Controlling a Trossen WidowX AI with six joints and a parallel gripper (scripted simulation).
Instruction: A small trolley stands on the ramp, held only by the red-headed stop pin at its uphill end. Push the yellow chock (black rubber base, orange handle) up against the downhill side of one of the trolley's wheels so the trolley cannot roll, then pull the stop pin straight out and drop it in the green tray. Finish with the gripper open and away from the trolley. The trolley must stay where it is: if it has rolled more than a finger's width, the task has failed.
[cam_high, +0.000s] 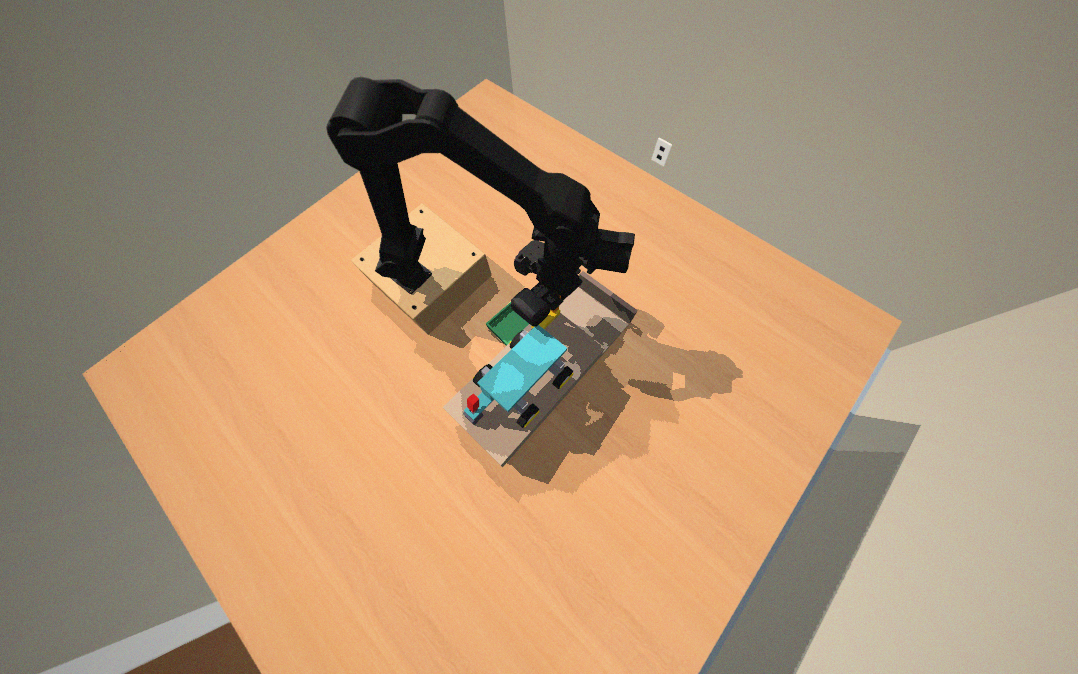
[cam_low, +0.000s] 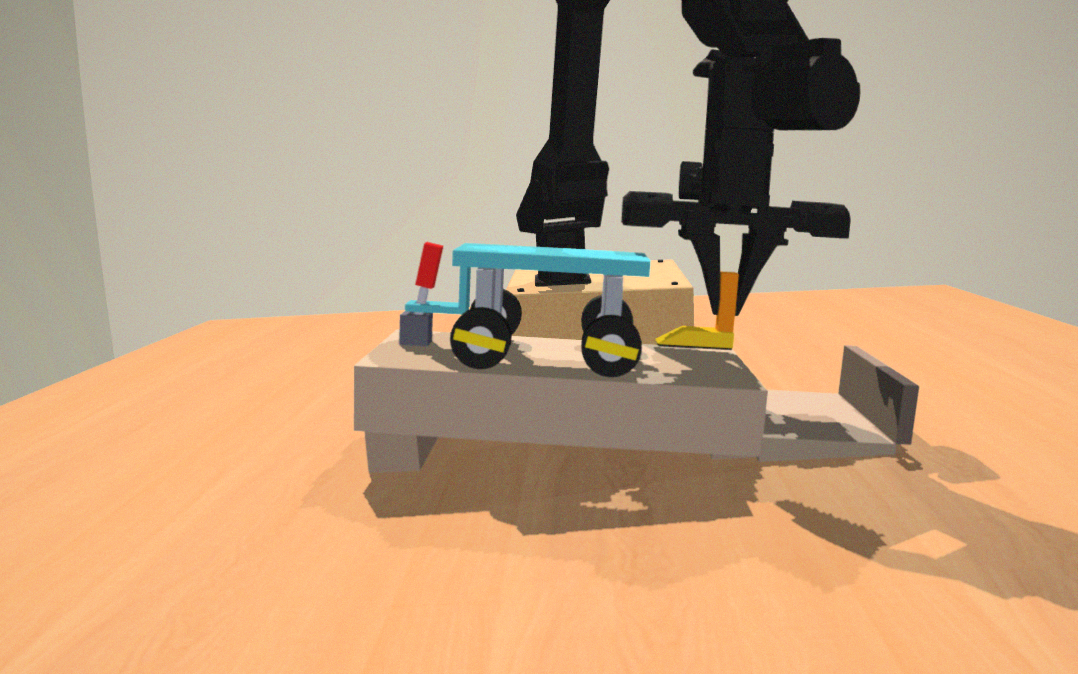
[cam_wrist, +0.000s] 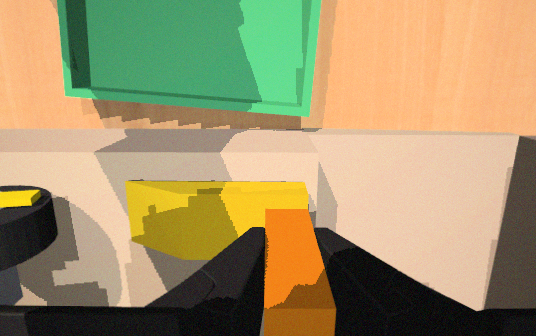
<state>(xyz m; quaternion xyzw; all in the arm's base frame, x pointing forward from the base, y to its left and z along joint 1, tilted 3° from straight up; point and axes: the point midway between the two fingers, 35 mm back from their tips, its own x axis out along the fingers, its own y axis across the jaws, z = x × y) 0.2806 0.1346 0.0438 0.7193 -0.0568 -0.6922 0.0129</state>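
Right now my gripper tip is 20 mm short of the red-headed stop pin, 250 mm to the left of it and 40 mm below it. Round my gripper tip: yellow chock 20 mm to the right, 10 mm below; dark end wall 60 mm ahead, 110 mm to the left, 60 mm below; green tray 70 mm behind, 50 mm to the right, 100 mm below.
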